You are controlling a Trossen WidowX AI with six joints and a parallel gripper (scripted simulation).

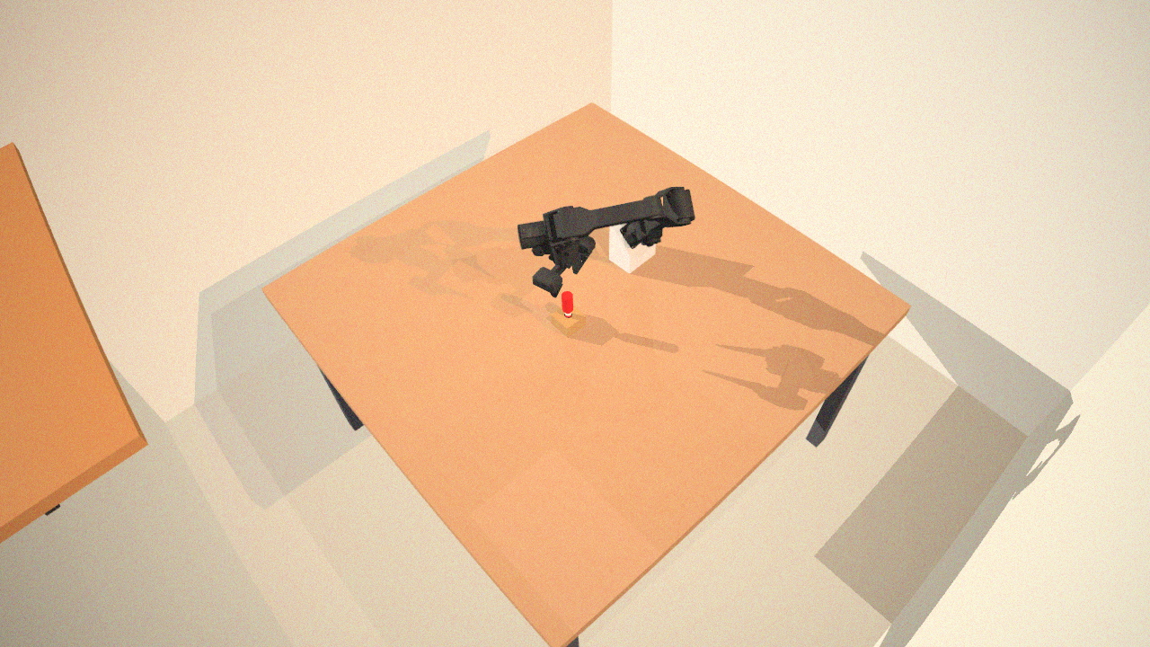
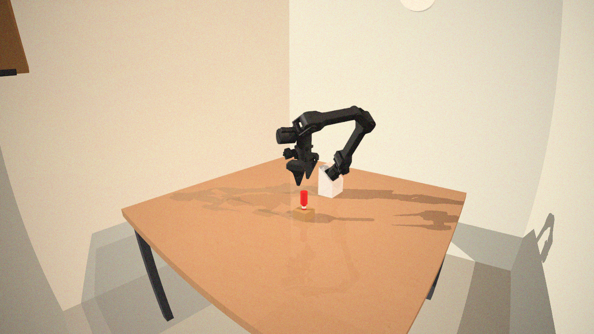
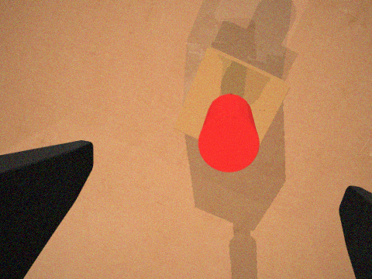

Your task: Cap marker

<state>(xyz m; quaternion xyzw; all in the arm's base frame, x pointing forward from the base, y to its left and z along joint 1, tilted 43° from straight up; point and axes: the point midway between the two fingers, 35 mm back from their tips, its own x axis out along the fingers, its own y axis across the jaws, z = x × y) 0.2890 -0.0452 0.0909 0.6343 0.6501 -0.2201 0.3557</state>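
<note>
Now: gripper tip 7 cm above the red cap. Also, from my gripper tip: holder block: 14 cm below.
</note>
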